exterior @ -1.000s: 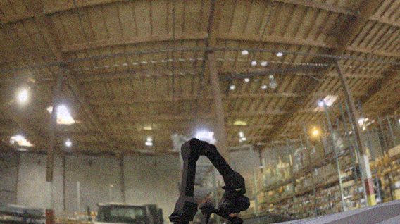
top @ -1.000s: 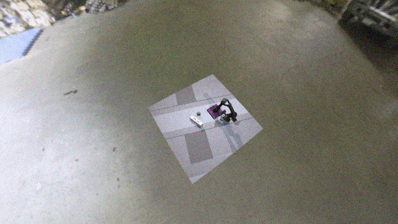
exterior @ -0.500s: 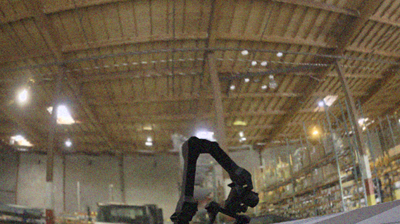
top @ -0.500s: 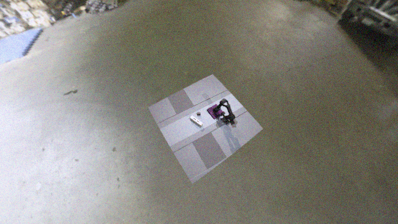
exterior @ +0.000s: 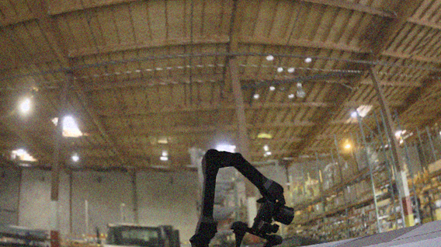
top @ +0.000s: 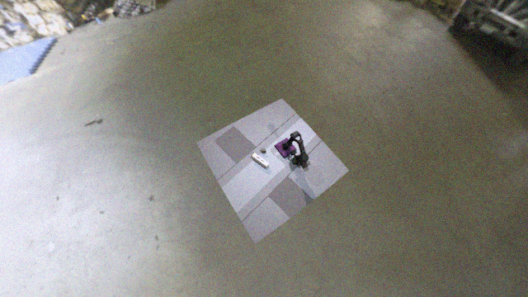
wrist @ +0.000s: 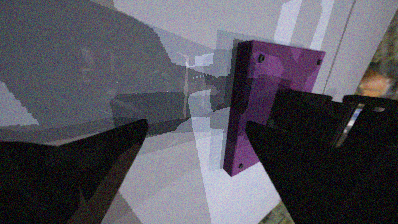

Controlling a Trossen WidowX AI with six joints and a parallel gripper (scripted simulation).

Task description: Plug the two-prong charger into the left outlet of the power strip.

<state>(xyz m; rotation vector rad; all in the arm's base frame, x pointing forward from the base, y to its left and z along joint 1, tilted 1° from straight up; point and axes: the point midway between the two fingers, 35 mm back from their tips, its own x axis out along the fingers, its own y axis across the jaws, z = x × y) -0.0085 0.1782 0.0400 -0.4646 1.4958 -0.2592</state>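
Now: gripper tip 270 mm short of the two-prong charger, 230 mm to the left of it and 10 mm above it.
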